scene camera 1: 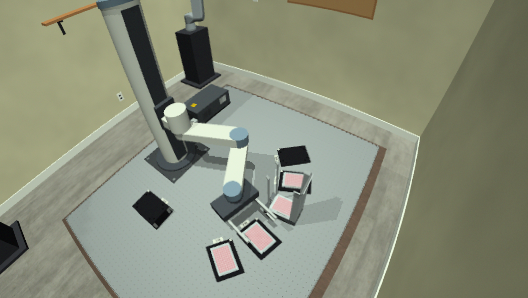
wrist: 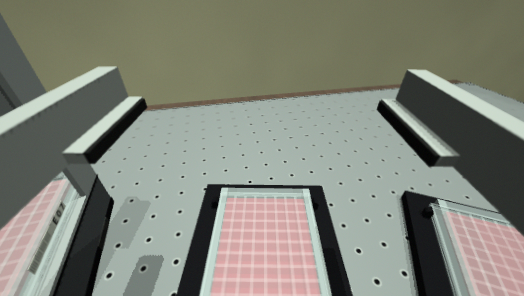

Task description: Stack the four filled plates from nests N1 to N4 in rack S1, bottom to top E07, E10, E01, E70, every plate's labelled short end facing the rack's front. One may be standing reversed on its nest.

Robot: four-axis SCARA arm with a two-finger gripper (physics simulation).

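Places are measured from the arm's base along level axes (x back, y left, z down), in centimetres.
Pixels of known places: gripper, fingertip midpoint: (scene camera 1: 262, 230) (wrist: 262, 88); arm's base, origin of the base link: (scene camera 1: 176, 155).
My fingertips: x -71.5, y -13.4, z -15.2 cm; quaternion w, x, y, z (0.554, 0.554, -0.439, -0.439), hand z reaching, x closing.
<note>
For each thing: its top centre in the pictures, then the offset to it from my fingertips. "pt": a spot on its surface instead.
- pink-filled plate, middle of its top: (wrist: 265, 252) (scene camera 1: 258, 236) dx +2.4, dy +0.2, dz +11.3 cm
- Rack S1, middle of its top: (scene camera 1: 288, 175) dx +0.5, dy +17.8, dz -15.3 cm
- bare black nest, middle of its top: (scene camera 1: 293, 153) dx +13.5, dy +49.6, dz +11.7 cm
- black base, middle of its top: (scene camera 1: 148, 205) dx +52.3, dy -19.9, dz +6.9 cm
- dark control box, surface spot: (scene camera 1: 210, 102) pt dx +75.7, dy +51.2, dz +2.4 cm
My gripper (scene camera 1: 261, 231) (wrist: 262, 88) is open, nothing between its fingers, above the inner end of a front nest. The pink-filled plate (scene camera 1: 259, 236) (wrist: 265, 245) on that nest lies centred between the fingers in the wrist view. Another filled plate (scene camera 1: 225, 257) (wrist: 487, 245) sits on the nest to its right in the wrist view. Rack S1 (scene camera 1: 298, 202) (wrist: 12, 60), with tall grey walls, holds a filled plate (scene camera 1: 282, 206) (wrist: 25, 240); its label, partly hidden, seems to read E07. A filled plate (scene camera 1: 292, 180) sits on a nest behind the rack. The other labels are unreadable.
A bare black nest (scene camera 1: 294, 155) lies beyond the rack. A black base (scene camera 1: 152, 209) lies left of the arm. A dark control box (scene camera 1: 210, 102) stands behind the column (scene camera 1: 137, 75). The rack's walls stand close beside the gripper.
</note>
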